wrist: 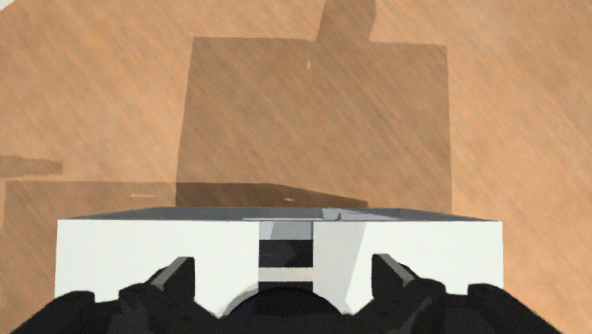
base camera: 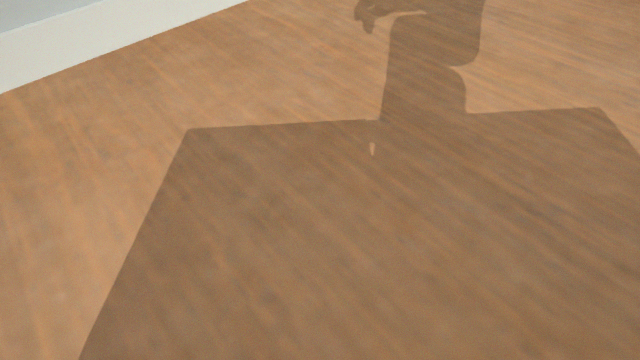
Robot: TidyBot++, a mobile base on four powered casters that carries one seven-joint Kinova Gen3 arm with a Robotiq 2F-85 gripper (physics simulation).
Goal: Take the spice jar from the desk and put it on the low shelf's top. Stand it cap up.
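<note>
My gripper is open at the bottom of the wrist view, its two black fingers wide apart with no object between them. It hangs over the white top of the robot's own base. The spice jar, the desk and the low shelf do not show in the base camera view or the wrist view.
Wooden floor lies around the base. Dark shadows of the robot fall across it in both views. A pale wall foot runs along the upper left of the base camera view.
</note>
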